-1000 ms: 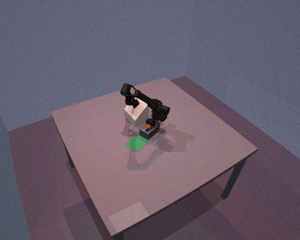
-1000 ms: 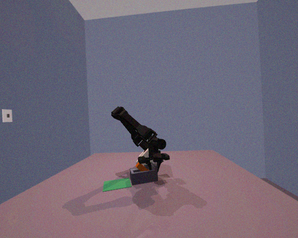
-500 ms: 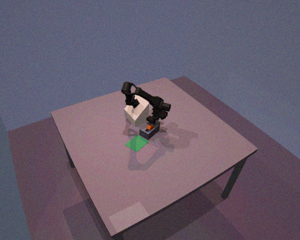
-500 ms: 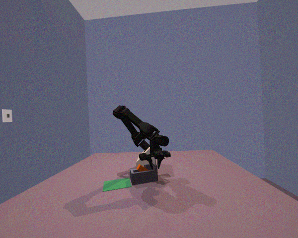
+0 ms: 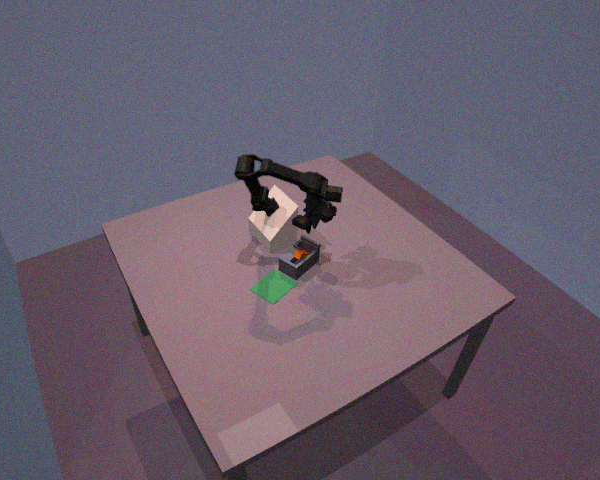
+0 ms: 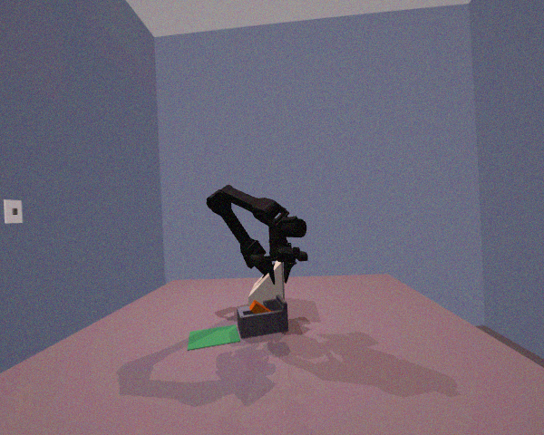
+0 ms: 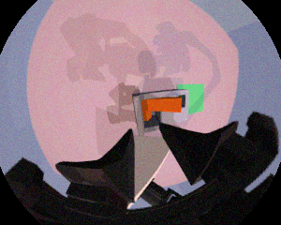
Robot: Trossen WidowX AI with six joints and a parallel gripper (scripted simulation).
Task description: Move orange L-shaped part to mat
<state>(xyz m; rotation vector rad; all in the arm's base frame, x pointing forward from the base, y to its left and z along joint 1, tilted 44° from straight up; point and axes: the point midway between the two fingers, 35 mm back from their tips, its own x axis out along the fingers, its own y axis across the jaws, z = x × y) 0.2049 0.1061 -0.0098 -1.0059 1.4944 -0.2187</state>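
Now: gripper tip 10 mm short of the orange L-shaped part, 40 mm to the left of it and 100 mm above it. The rest, counted from my gripper tip: green mat: 90 mm ahead, 200 mm to the right, 160 mm below.
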